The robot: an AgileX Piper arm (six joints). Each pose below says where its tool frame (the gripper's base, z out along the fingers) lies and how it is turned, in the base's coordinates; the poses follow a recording.
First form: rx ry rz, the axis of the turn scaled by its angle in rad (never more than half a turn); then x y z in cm.
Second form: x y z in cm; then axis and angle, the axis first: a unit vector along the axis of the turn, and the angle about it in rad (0 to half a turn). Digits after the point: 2 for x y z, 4 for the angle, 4 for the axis.
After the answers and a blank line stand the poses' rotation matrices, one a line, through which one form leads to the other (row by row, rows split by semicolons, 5 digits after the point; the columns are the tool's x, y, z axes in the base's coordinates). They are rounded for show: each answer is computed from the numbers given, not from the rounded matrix.
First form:
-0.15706 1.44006 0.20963 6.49 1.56 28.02
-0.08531 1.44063 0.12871 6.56 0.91 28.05
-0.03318 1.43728 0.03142 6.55 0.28 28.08
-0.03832 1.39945 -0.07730 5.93 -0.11 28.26
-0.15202 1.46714 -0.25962 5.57 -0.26 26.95
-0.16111 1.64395 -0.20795 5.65 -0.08 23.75
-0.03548 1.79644 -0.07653 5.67 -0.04 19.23
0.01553 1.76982 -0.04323 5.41 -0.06 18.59
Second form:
6.49 1.56 28.02 -0.1073 0.9839 0.1432 1.4637
6.56 0.91 28.05 -0.0589 0.9943 0.0888 1.4489
6.55 0.28 28.08 -0.0231 0.9995 0.0218 1.4380
5.93 -0.11 28.26 -0.0273 0.9981 -0.0551 1.4021
5.57 -0.26 26.95 -0.1015 0.9796 -0.1733 1.4977
5.65 -0.08 23.75 -0.0968 0.9874 -0.1249 1.6649
5.67 -0.04 19.23 -0.0197 0.9989 -0.0426 1.7984
5.41 -0.06 18.59 0.0088 0.9997 -0.0244 1.7704

0.11719 -0.23669 0.96449; 0.04811 0.97140 0.23253; -0.99194 0.01916 0.12522
0.12466 -0.13960 0.98233; 0.03675 0.99002 0.13603; -0.99152 0.01914 0.12854
0.13286 -0.04167 0.99026; 0.00165 0.99912 0.04182; -0.99113 -0.00392 0.13281
0.16851 0.03165 0.98519; -0.07705 0.99685 -0.01885; -0.98268 -0.07273 0.17042
0.08261 0.08072 0.99331; -0.26506 0.96260 -0.05618; -0.96069 -0.25864 0.10092
-0.08368 0.01982 0.99630; -0.22888 0.97269 -0.03858; -0.96985 -0.23126 -0.07686
-0.22519 0.01730 0.97416; -0.06561 0.99730 -0.03288; -0.97210 -0.07132 -0.22344
-0.19820 0.03444 0.97956; -0.01343 0.99919 -0.03785; -0.98007 -0.02065 -0.19758

